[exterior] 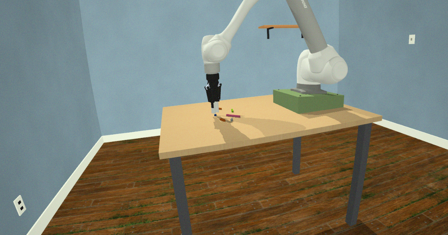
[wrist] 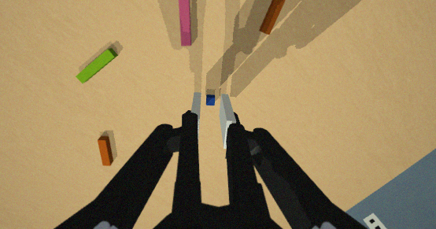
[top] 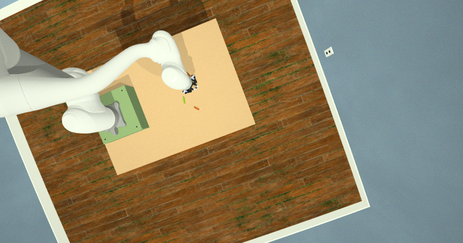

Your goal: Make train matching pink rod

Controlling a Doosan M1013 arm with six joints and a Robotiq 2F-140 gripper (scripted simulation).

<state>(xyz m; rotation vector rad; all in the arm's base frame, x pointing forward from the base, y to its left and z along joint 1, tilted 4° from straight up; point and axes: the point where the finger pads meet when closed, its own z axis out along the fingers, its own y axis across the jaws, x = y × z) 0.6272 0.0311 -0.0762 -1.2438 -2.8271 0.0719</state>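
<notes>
Right now my hand is 50 mm above the blue rod. From my hand the other things lie so: lime rod (120 mm behind, 60 mm to the right, 50 mm below); grey rod (70 mm behind, 130 mm to the left, 50 mm below); pink rod (100 mm behind, 60 mm to the left, 50 mm below).
</notes>
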